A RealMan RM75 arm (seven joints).
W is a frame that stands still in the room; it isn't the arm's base.
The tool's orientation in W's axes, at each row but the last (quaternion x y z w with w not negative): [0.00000, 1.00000, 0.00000, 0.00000]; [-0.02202, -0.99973, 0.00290, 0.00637]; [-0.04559, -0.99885, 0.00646, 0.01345]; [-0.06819, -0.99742, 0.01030, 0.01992]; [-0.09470, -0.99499, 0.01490, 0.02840]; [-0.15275, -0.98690, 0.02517, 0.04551]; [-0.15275, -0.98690, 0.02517, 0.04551]
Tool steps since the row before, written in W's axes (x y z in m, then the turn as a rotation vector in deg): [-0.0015, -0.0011, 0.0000, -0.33, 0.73, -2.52]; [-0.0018, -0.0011, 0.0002, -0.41, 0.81, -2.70]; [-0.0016, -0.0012, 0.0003, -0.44, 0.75, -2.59]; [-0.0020, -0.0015, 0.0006, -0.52, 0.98, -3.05]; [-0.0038, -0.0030, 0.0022, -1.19, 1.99, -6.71]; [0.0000, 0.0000, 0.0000, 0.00, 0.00, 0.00]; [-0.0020, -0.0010, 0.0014, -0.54, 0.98, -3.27]
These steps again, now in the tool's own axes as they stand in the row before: [0.0015, -0.0011, 0.0000, 0.33, 0.73, 2.52]; [0.0018, -0.0012, -0.0002, 0.41, 0.81, 2.70]; [0.0015, -0.0013, -0.0002, 0.44, 0.74, 2.59]; [0.0018, -0.0018, -0.0005, 0.53, 0.97, 3.05]; [0.0033, -0.0037, -0.0019, 1.18, 1.97, 6.72]; [0.0000, 0.0000, 0.0000, 0.00, 0.00, 0.00]; [0.0017, -0.0016, -0.0012, 0.54, 0.98, 3.27]
